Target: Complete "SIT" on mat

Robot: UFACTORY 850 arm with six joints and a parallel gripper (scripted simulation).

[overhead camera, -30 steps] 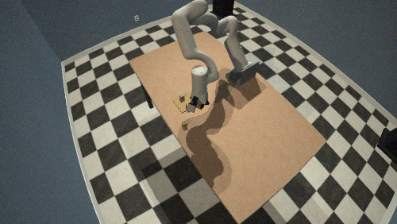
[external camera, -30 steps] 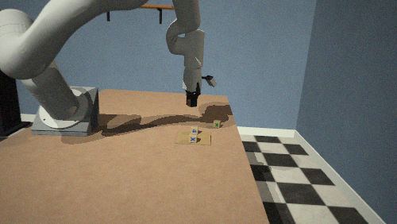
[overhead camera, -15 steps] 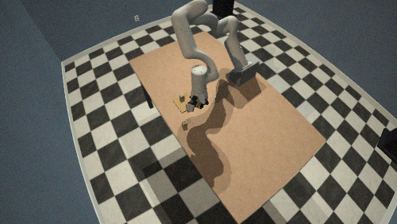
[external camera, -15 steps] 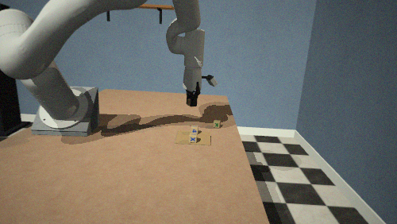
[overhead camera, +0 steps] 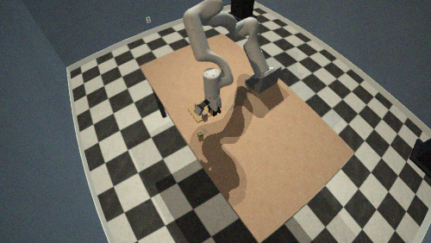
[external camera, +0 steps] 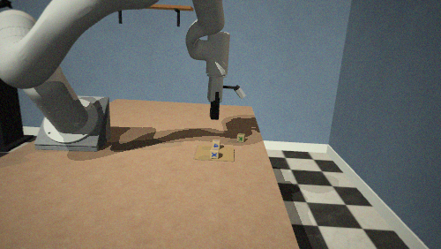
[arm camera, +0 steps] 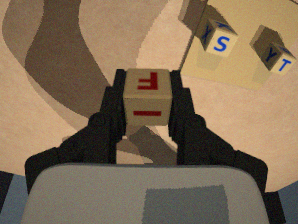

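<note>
My hand is 13 cm to the left of the tan mat, 12 cm above it and 1 cm short of it.
</note>
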